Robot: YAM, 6 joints.
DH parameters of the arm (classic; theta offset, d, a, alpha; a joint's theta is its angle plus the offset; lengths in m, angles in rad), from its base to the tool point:
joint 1: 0 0.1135 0.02 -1.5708
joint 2: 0 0 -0.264 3.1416
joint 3: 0.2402 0 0.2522 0
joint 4: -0.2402 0 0.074 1.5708
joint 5: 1.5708 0 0 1.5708
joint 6: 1.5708 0.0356 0 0
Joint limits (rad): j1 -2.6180..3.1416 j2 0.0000..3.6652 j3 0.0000..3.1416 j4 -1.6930..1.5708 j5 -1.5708..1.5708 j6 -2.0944..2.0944
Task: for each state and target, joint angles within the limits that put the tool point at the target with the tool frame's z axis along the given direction. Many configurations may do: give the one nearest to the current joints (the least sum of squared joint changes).
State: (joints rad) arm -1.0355 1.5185 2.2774 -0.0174 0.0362 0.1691
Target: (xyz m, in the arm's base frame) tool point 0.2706 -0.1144 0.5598 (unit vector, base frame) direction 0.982 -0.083 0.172
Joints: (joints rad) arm -0.4418 1.4801 1.9463 -0.2821 -0.3519 0.1691
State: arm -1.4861 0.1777 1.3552 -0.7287 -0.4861 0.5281
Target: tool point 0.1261 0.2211 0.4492 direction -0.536 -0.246 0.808
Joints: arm -2.1341 0.0020 1.5994 -0.5755 0.3275 0.5281
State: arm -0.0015 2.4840 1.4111 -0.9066 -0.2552 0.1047
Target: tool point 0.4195 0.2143 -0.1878 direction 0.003 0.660 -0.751
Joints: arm 0.4270 3.1540 1.9862 -0.0507 -0.6430 0.1047
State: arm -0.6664 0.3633 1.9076 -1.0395 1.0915 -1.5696
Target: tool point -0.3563 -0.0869 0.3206 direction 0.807 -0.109 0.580
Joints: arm 0.2124 0.0017 2.3082 -1.6584 0.2804 -1.5696
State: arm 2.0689 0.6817 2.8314 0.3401 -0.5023 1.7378
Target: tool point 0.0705 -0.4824 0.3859 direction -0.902 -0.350 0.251
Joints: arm 1.7858 0.1984 2.4735 -0.1671 -1.2742 1.7378
